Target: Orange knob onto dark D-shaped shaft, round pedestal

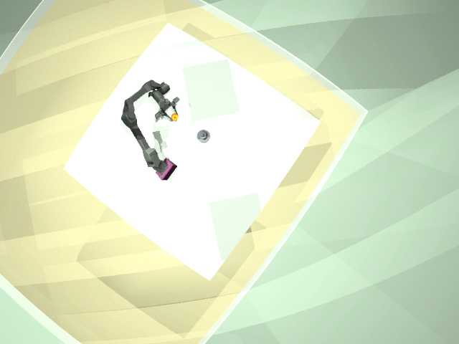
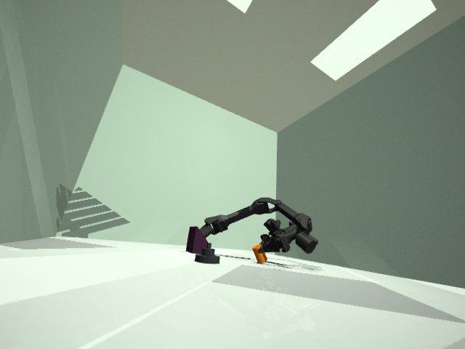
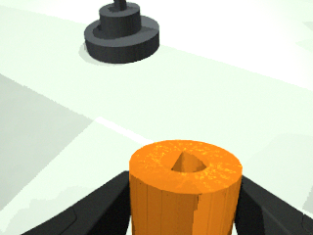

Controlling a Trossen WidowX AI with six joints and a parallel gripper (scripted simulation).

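The orange knob is 2 cm to the left of my gripper tip and 1 cm below it. From my gripper tip the other things lie so: round pedestal (20 cm to the right, 3 cm ahead, 1 cm below).
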